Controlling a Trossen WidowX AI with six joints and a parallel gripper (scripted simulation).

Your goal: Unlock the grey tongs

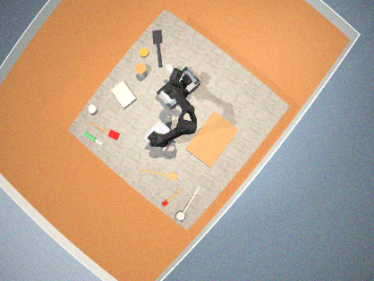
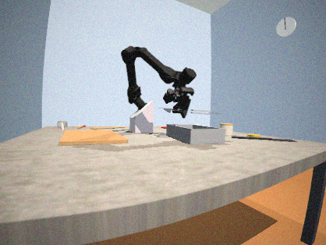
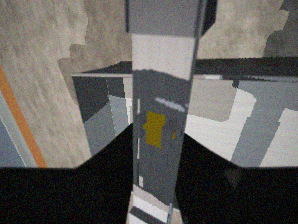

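My gripper tip is 3 cm below the yellow lock piece, 2 cm to the left of it and 2 cm past it. The rest, counted from my gripper tip: grey roasting tin (7 cm below, 5 cm to the left, 2 cm behind); wooden board (40 cm to the right, 12 cm behind, 9 cm below); orange-lidded jar (36 cm to the left, 11 cm behind, 7 cm below).
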